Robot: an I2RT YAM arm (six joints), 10 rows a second.
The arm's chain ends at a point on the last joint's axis. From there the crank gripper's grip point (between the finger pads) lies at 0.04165 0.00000 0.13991 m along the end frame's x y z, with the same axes.
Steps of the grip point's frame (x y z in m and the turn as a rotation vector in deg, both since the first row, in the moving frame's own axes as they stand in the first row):
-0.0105, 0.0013, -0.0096, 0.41, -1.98, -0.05
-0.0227, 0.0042, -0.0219, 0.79, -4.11, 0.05
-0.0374, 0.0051, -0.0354, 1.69, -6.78, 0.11
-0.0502, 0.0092, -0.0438, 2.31, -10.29, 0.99
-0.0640, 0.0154, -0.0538, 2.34, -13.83, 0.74
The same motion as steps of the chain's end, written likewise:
-0.0056, 0.0023, -0.0110, 0.41, -1.98, -0.05
-0.0126, 0.0061, -0.0245, 0.79, -4.11, 0.05
-0.0206, 0.0092, -0.0393, 1.69, -6.78, 0.11
-0.0246, 0.0145, -0.0489, 2.31, -10.29, 0.99
-0.0294, 0.0209, -0.0596, 2.34, -13.83, 0.74

